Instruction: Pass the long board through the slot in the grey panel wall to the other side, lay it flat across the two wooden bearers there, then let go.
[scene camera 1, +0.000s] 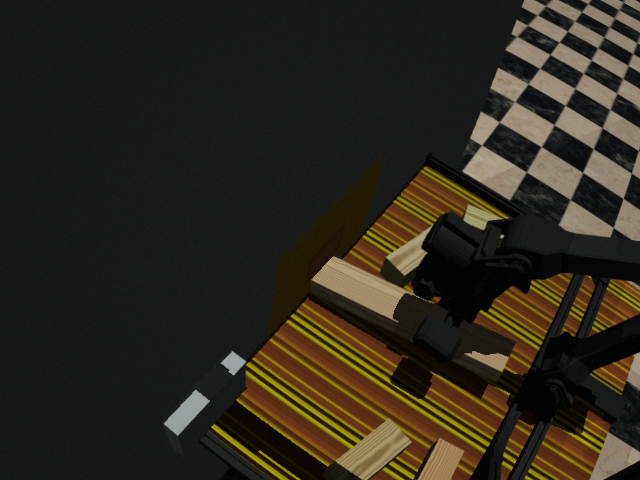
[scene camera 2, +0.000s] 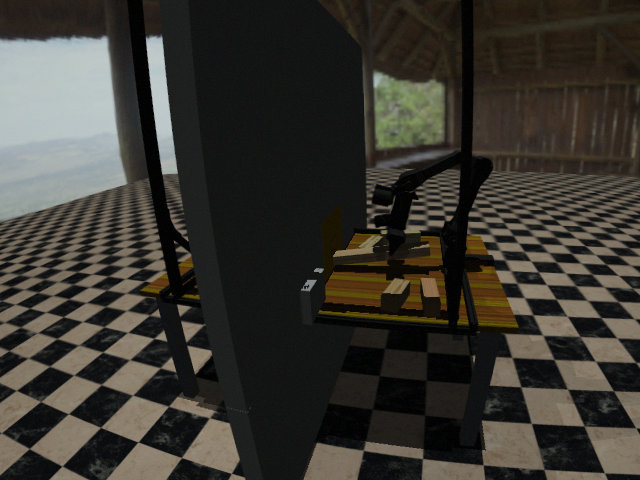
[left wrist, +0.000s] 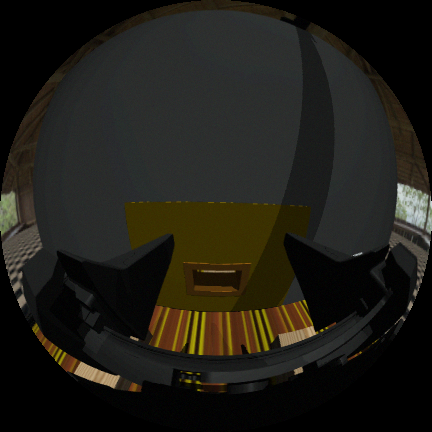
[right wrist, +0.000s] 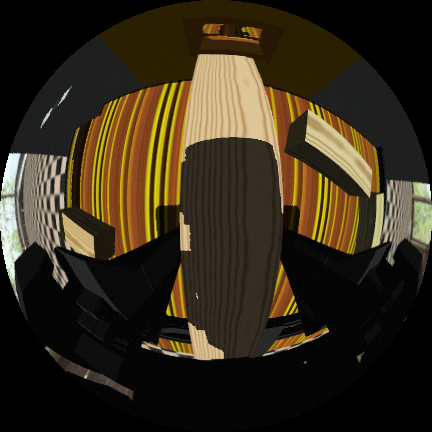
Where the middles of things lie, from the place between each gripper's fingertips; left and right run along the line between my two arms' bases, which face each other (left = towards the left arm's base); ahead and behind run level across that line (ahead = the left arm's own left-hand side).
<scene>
Right now the slot (scene camera 1: 332, 245) is 23 cm to the left of my right hand and 2 cm above it. The rest, counted from my right hand: grey block (scene camera 1: 204, 404) (31 cm behind, 24 cm to the left, 2 cm below).
The slot lies 110 mm below my left hand, 100 mm to the right of it and 10 mm ahead of it. Round my left hand: grey block 300 mm behind, 140 mm below, 90 mm to the right.
</scene>
